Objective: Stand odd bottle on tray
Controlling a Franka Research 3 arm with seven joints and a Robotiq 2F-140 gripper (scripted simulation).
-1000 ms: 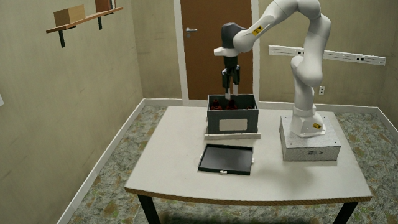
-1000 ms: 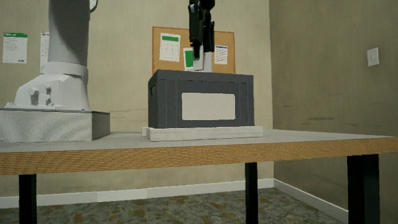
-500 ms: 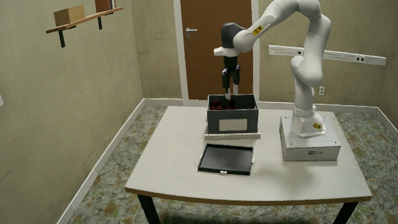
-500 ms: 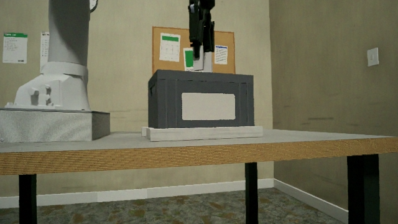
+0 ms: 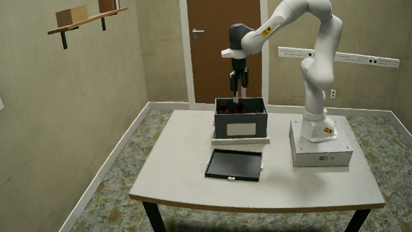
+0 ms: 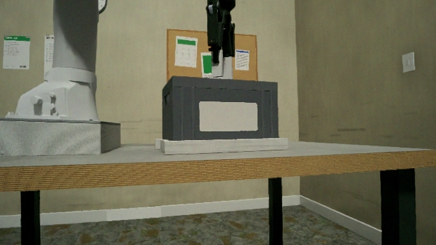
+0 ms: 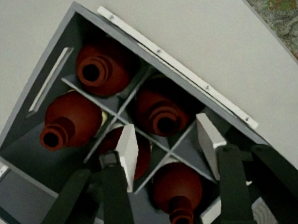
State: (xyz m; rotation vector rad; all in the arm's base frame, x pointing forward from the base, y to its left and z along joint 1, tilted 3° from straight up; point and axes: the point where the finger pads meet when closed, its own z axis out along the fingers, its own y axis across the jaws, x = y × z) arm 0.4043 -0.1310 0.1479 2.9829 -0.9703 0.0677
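Right now my hand is 10 mm past the dark grey crate, 40 mm to the right of it and 130 mm above it. The rest, counted from my hand: dark tray (20 mm behind, 330 mm to the left, 200 mm below).
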